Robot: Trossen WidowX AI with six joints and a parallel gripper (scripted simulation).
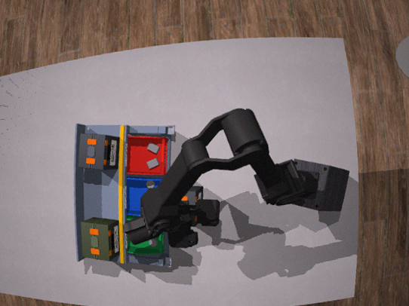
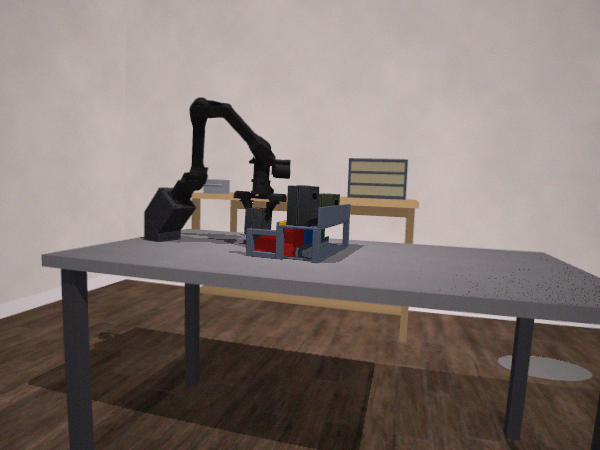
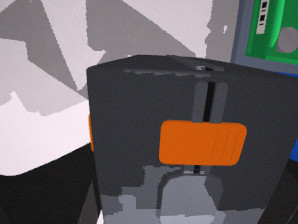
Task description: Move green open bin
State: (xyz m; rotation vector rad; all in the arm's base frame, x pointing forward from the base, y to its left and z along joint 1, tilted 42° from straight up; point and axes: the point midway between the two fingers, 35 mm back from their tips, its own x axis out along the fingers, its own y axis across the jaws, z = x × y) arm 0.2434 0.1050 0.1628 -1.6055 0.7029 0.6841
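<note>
The dark box lies 6 cm below my hand. The rest, counted from my hand: blue bin (14 cm ahead, 9 cm below); then yellow rail (17 cm ahead, 2 cm below); then green open bin (13 cm ahead, 11 cm to the left, 9 cm below).
</note>
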